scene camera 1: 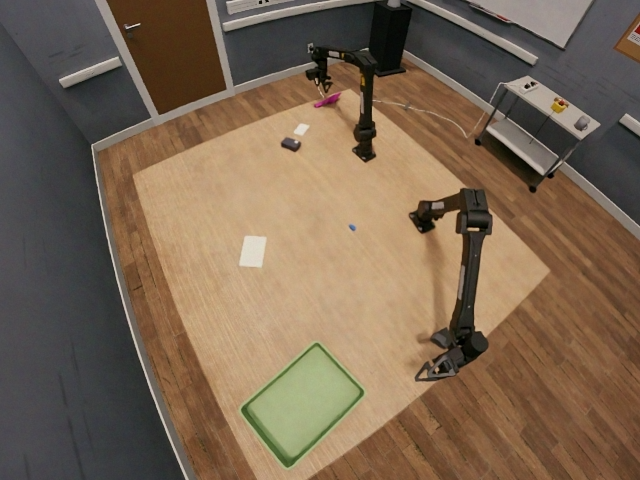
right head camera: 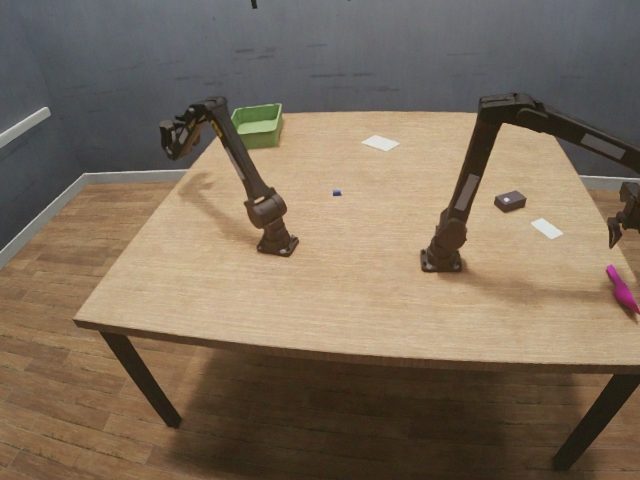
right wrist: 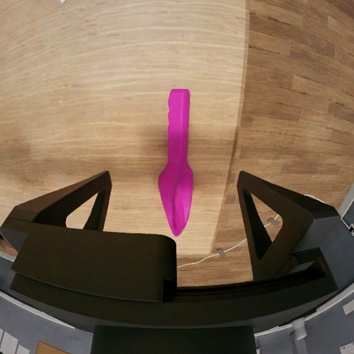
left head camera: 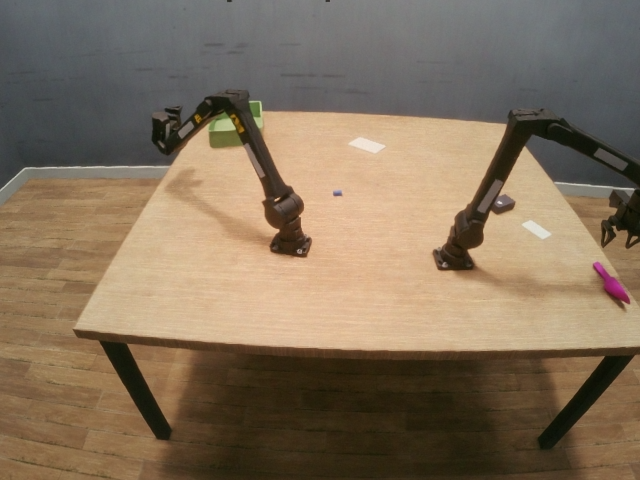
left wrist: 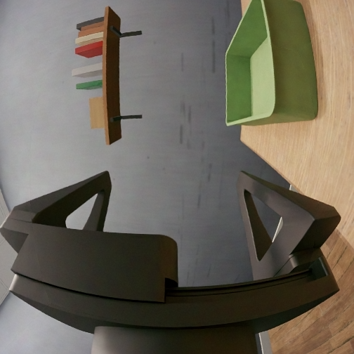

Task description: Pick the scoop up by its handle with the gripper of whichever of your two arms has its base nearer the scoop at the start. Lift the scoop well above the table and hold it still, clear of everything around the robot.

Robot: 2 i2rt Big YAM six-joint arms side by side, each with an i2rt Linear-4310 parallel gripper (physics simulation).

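Frame: origin at the left arm's base, x ahead, y left, z up, level; centimetres.
Where they show: left gripper, fingertip midpoint: (scene camera 1: 420, 377) (left head camera: 183, 116); right gripper, fingertip midpoint: (scene camera 1: 321, 89) (right head camera: 625, 248) (left head camera: 614, 247); left arm's base, link origin: (scene camera 1: 421, 221) (right head camera: 278, 246) (left head camera: 291, 246); right arm's base, link origin: (scene camera 1: 363, 153) (right head camera: 440, 262) (left head camera: 452, 260).
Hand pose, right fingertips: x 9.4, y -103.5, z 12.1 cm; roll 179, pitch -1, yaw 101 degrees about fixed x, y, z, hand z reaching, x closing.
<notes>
Things, the pixels of their top centre, and the offset from my right fingertips. Level surfaces: height alone.
- magenta scoop, top centre: (right head camera: 624, 279) (left head camera: 613, 274) (scene camera 1: 329, 96) dy -0.6, dx -6.0, dz -6.1 cm
- table, surface height: dz -12.1 cm
- green bin, top centre: (scene camera 1: 302, 402) (left head camera: 235, 114) (right head camera: 253, 118) dy +154.4, dx +70.6, dz -3.3 cm
- dark box, top centre: (right head camera: 511, 195) (left head camera: 502, 199) (scene camera 1: 290, 141) dy +31.7, dx +31.9, dz -8.0 cm
- white card, top centre: (right head camera: 546, 228) (left head camera: 536, 229) (scene camera 1: 301, 129) dy +18.9, dx +21.0, dz -11.9 cm
- blue piece, top centre: (left head camera: 337, 191) (scene camera 1: 352, 226) dy +94.7, dx +23.9, dz -10.5 cm
- white sheet, top centre: (scene camera 1: 252, 250) (right head camera: 380, 142) (left head camera: 367, 144) dy +89.3, dx +69.6, dz -11.6 cm
A magenta scoop (left head camera: 611, 285) (right head camera: 622, 293) (scene camera 1: 327, 100) (right wrist: 177, 165) lies on the table (left head camera: 361, 310) near its edge, at the right in both head camera views. In the right wrist view its straight handle points up the picture and its pointed bowl lies between the fingertips' lines of sight. My right gripper (left head camera: 619, 242) (scene camera 1: 327, 86) (right wrist: 173, 177) is open and empty, above the scoop and apart from it, pointing down. My left gripper (scene camera 1: 424, 359) (left wrist: 173, 178) is open and empty, raised at the table's far side from the scoop.
A green bin (left head camera: 227, 135) (right head camera: 263, 135) (scene camera 1: 302, 405) (left wrist: 295, 65) stands near the left gripper. A dark box (left head camera: 503, 204) (right head camera: 510, 200) (scene camera 1: 291, 144) and a white card (left head camera: 536, 229) (right head camera: 546, 228) (scene camera 1: 301, 129) lie nearer the scoop. A blue piece (left head camera: 337, 193) (scene camera 1: 352, 227) and a white sheet (left head camera: 367, 145) (scene camera 1: 252, 251) lie farther off.
</notes>
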